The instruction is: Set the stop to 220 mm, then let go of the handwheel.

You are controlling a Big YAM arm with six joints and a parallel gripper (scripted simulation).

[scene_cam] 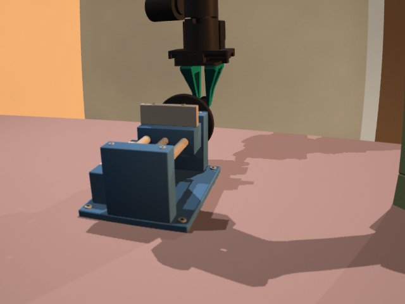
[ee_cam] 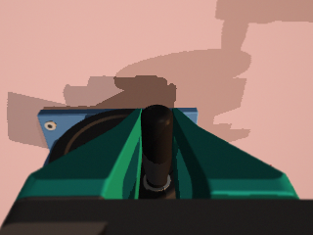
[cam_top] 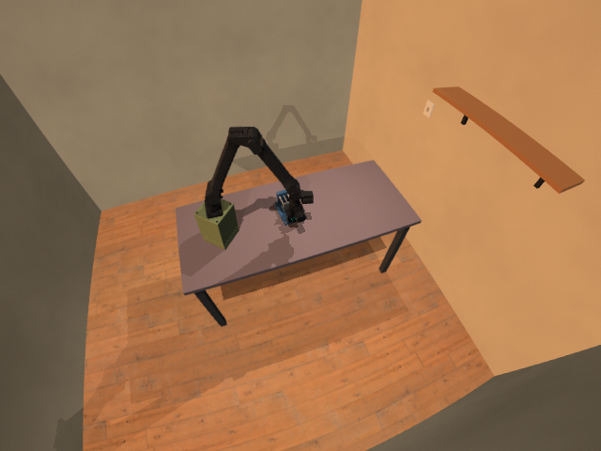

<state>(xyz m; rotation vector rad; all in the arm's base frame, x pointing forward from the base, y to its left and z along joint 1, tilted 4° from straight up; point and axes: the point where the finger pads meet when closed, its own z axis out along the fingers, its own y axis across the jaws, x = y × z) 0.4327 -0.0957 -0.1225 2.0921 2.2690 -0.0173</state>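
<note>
The grey stop plate is 120 mm to the left of my hand, 20 mm ahead of it and 10 mm below it. The rest, counted from my hand: black crank handle 10 mm to the left.
</note>
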